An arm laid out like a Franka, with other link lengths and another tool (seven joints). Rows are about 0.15 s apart.
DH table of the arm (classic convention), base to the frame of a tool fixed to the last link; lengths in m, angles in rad. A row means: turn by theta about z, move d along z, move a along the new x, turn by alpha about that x. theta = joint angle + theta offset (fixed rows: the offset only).
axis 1: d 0.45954  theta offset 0  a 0  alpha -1.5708
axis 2: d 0  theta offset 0  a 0  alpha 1.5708
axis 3: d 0.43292  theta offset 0  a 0.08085  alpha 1.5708
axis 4: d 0  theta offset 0  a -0.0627  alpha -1.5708
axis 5: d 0.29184  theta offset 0  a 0  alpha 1.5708
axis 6: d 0  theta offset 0  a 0.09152  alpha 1.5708
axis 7: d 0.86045  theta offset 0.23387  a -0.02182  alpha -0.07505
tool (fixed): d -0.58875  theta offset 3.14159  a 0  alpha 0
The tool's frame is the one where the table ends.
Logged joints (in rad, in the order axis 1, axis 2, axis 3, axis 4, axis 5, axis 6, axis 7), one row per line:
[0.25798 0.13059 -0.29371 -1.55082 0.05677 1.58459 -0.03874]
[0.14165 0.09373 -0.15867 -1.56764 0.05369 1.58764 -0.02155]
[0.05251 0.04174 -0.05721 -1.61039 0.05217 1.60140 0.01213]
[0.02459 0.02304 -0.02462 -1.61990 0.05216 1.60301 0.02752]
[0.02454 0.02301 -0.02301 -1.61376 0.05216 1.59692 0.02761]
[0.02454 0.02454 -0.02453 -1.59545 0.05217 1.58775 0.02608]
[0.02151 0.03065 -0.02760 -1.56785 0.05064 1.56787 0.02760]
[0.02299 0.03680 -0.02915 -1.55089 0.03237 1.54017 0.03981]
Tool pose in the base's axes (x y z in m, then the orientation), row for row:
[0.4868 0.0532 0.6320 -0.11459 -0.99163 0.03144 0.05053]
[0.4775 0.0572 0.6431 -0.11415 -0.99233 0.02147 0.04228]
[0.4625 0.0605 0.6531 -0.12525 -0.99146 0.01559 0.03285]
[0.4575 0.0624 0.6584 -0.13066 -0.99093 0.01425 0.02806]
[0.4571 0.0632 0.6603 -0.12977 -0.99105 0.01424 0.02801]
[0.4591 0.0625 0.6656 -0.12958 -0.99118 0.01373 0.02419]
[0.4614 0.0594 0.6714 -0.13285 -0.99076 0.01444 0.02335]
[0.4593 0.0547 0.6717 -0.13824 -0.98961 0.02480 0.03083]
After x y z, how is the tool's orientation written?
As a quaternion, x y z w.
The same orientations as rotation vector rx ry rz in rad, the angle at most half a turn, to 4 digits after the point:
[-0.3489 -3.0189 0.0957]
[-0.3493 -3.0363 0.0657]
[-0.3855 -3.0513 0.0480]
[-0.4033 -3.0587 0.0440]
[-0.4006 -3.0591 0.0440]
[-0.4009 -3.0668 0.0425]
[-0.4113 -3.0671 0.0447]
[-0.4260 -3.0494 0.0764]

